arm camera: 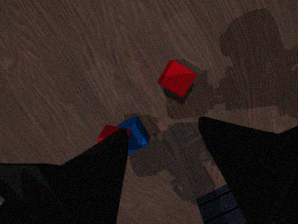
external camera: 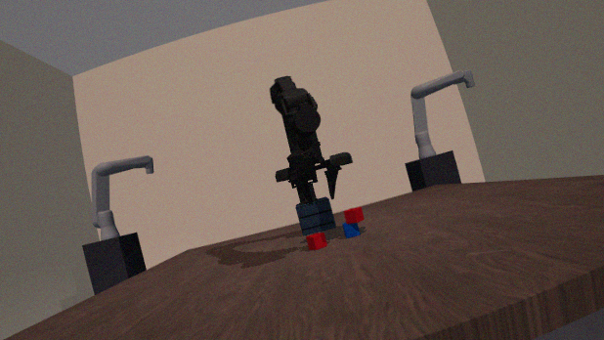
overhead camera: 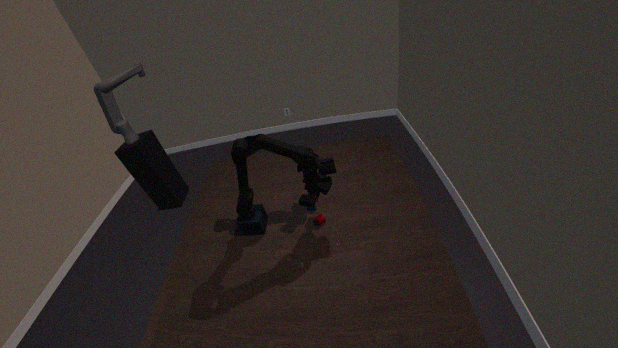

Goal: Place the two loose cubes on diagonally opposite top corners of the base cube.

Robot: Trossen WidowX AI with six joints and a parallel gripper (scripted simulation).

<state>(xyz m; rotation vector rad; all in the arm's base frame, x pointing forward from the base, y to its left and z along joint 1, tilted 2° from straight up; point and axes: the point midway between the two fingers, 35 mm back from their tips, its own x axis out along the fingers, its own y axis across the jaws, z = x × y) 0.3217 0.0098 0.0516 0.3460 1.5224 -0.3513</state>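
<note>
My gripper tip is now 1 cm past the red cube, 7 cm to the right of it and 5 cm above it. From my gripper tip the other things lie so: blue cube (3 cm behind, 6 cm to the left, 9 cm below).
</note>
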